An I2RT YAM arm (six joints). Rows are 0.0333 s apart.
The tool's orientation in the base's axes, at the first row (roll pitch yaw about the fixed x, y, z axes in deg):
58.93 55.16 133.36
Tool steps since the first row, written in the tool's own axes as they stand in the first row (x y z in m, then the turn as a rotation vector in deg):
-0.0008 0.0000 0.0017 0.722 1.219 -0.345
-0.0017 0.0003 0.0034 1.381 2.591 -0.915
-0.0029 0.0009 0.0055 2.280 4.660 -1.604
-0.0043 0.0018 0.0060 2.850 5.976 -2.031
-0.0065 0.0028 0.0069 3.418 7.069 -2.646
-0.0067 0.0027 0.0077 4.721 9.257 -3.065
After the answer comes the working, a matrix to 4 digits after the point.
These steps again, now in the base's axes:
0.0009 0.0012 0.0012 -1.443 0.182 -0.098
0.0015 0.0024 0.0025 -3.068 0.160 -0.135
0.0022 0.0039 0.0044 -5.424 0.240 -0.064
0.0021 0.0039 0.0062 -6.919 0.301 -0.014
0.0024 0.0039 0.0087 -8.283 0.157 -0.126
0.0029 0.0045 0.0091 -10.811 0.666 -0.249

The tool's axes in the first row as the columns of a matrix, in the base's axes (rounded; the answer above uses it unrounded):
-0.3922 -0.8579 0.3319
0.4154 0.1568 0.8960
-0.8208 0.4893 0.2948

